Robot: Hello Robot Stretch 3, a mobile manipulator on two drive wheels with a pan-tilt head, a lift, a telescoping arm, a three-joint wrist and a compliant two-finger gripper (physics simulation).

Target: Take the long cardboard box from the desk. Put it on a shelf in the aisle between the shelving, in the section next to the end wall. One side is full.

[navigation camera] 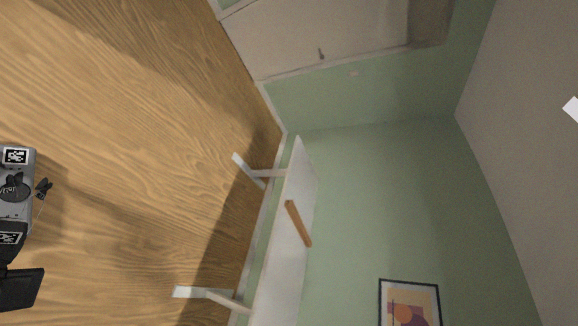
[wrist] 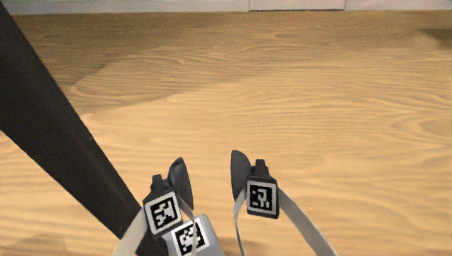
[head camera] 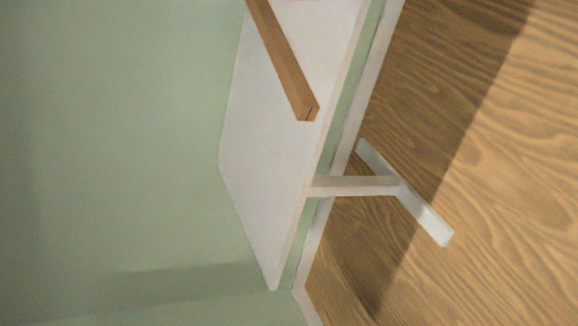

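Pixels of known places: gripper, fingertip midpoint: (navigation camera: 33, 175) (wrist: 210, 170); robot's base, link origin: (navigation camera: 14, 190).
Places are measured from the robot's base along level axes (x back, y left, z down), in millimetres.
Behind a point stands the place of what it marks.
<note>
The long cardboard box (head camera: 283, 59) @(x -1223, y -288, z -765 mm) (navigation camera: 298, 223) @(x -1242, y -306, z -763 mm) lies on the white desk (head camera: 260, 155) @(x -1500, y -17, z -720 mm) (navigation camera: 286, 280) @(x -1101, y -698, z -720 mm), slanting across its top. In the head view one end of the box is near the desk's front edge and its other end is cut off by the frame. My gripper (navigation camera: 30, 185) @(x -40, y 58, z -458 mm) (wrist: 210, 170) @(x -40, y 58, z -458 mm) is open and empty. It hangs over the wooden floor, well apart from the desk and the box. The shelving and its aisle do not show in the current views.
The desk stands along a green wall (head camera: 125, 125) @(x -2005, y -131, z -1107 mm) (navigation camera: 390, 200) @(x -1955, y -214, z -1501 mm) near a room corner. Its feet (head camera: 430, 220) (navigation camera: 189, 291) reach out over the floor. A pale door (navigation camera: 290, 45) @(x -1459, y 1430, z -635 mm) is in the adjoining wall. A framed picture (navigation camera: 409, 282) @(x -1556, y -830, z -1600 mm) hangs on the desk's wall.
</note>
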